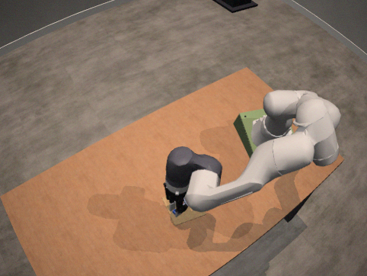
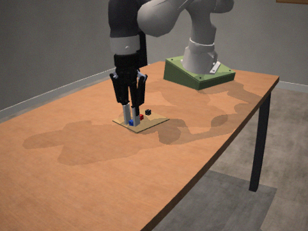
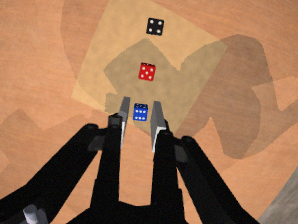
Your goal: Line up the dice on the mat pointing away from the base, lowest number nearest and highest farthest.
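The blue die lies 3 cm below my hand. From my hand the other things lie so: red die (5 cm behind, 3 cm below); then tan mat (5 cm behind, 4 cm below); then black die (10 cm behind, 3 cm below, 1 cm to the right).
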